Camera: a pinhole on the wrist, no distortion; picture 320 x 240 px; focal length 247.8 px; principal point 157.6 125.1 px. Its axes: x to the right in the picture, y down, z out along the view. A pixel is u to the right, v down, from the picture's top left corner.
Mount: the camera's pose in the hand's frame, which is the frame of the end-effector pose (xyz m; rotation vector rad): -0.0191 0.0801 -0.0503 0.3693 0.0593 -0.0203
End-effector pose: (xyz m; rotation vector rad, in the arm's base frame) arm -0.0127 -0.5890 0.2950 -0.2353 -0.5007 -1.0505
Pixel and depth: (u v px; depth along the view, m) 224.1 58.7 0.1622
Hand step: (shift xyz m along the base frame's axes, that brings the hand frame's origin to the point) -0.0274 0.0005 0.0861
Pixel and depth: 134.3 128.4 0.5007
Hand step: -0.2161 0.1598 0.3398
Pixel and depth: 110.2 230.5 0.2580
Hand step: -0.0075 0.1797 0.1798
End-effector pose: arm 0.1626 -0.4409 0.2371 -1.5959 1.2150 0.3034
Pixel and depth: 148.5 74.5 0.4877
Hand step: 0.2831 0.3012 -0.0327
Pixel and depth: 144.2 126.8 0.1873
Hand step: 0.0263 0.1159 -0.0457
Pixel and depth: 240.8 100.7 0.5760
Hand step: 0.4069 0.2540 -0.2243
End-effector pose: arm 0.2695 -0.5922 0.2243 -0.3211 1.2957 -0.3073
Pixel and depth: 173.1 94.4 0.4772
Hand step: 0.3615 -0.1269 0.1172
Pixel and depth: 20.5 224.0 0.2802
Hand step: 0.2180 0.1546 0.1660
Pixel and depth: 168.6 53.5 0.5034
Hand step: 0.3495 -0.2061 0.1594
